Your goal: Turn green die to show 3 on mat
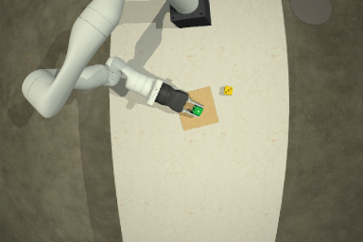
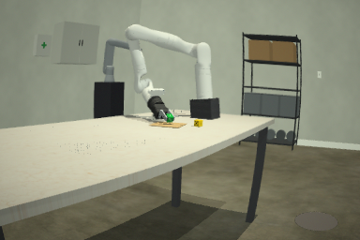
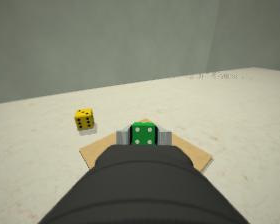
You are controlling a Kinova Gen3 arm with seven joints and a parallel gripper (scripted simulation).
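Now: the tan mat 4 cm below my hand. Round my hand: white die: 13 cm to the right, 10 cm behind, 2 cm below; green die: right at my hand; yellow die: 13 cm to the left, 6 cm behind, 2 cm below.
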